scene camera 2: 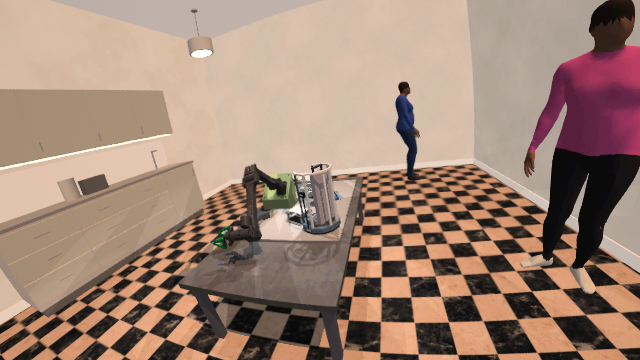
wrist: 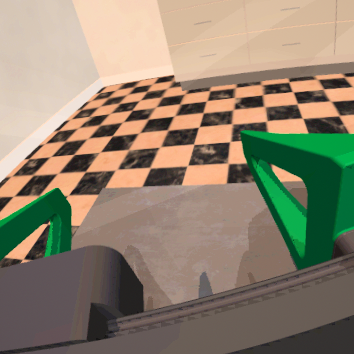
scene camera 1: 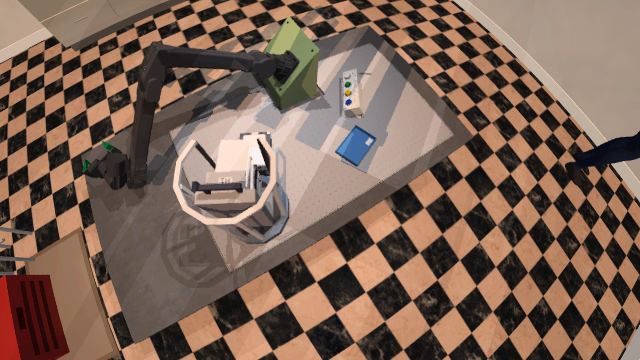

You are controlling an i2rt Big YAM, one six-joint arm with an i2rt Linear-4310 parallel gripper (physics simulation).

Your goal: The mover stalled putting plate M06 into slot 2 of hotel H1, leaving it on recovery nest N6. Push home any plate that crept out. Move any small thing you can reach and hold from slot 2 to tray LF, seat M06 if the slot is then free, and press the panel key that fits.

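Seen in the pictures: gripper, fingertip midpoint: [scene camera 2: 215,238] [wrist: 149,170] [scene camera 1: 94,150]; arm's base at its link origin: [scene camera 2: 281,188] [scene camera 1: 286,67].
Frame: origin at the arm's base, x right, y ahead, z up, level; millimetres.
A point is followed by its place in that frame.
Note:
My gripper [scene camera 1: 96,156] {x 820, y -80, z 15 mm} [scene camera 2: 220,237] {x 820, y -80, z 15 mm} [wrist: 149,170] {x 820, y -80, z 15 mm} is open and empty, its green fingers wide apart near the table's left end in scene camera 1, away from the hotel. A tall round structure [scene camera 1: 233,154] [scene camera 2: 324,197] with a cream ring on top stands on the pale board; a mark on its top seems to read H1. Its slots, M06, N6 and any small thing cannot be made out. The button panel [scene camera 1: 355,106] {x -166, y 270, z -75 mm} has white, green, yellow and blue buttons. A blue tray [scene camera 1: 355,145] [scene camera 2: 337,195] with a white label lies near it; its name is unreadable.
The arm is mounted on a green wedge [scene camera 1: 306,75] {x -50, y 75, z -8 mm} [scene camera 2: 272,199] {x 64, y -79, z -70 mm} beside the hotel and bends out over the grey table [scene camera 1: 145,300] {x 930, y 481, z -164 mm} [scene camera 2: 270,280] {x 913, y 256, z -164 mm}. A red cabinet [scene camera 1: 37,315] stands off the table's left end. Two people stand beyond the table in scene camera 2.

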